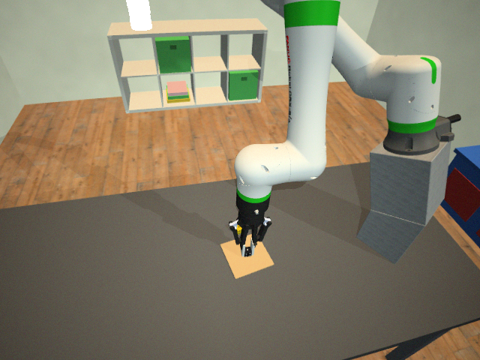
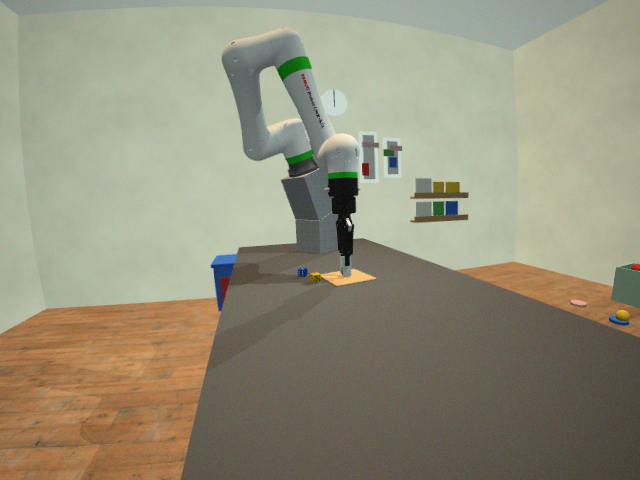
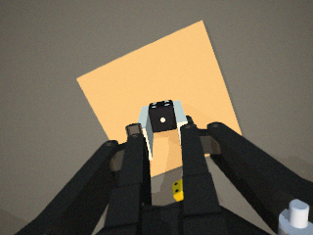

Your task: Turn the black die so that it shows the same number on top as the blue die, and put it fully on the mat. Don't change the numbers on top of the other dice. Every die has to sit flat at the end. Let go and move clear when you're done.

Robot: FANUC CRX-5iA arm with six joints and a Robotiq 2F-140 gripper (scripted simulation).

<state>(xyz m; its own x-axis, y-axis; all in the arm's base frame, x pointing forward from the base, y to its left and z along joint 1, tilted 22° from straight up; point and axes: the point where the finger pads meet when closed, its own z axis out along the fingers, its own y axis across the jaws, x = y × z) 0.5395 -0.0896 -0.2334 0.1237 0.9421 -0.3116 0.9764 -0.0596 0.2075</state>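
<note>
The tan mat is 4 cm below my hand. The rest, counted from my hand: blue die 8 cm behind, 12 cm to the right, 3 cm below; then yellow die 10 cm to the right, 3 cm below; then black die 2 cm below.
</note>
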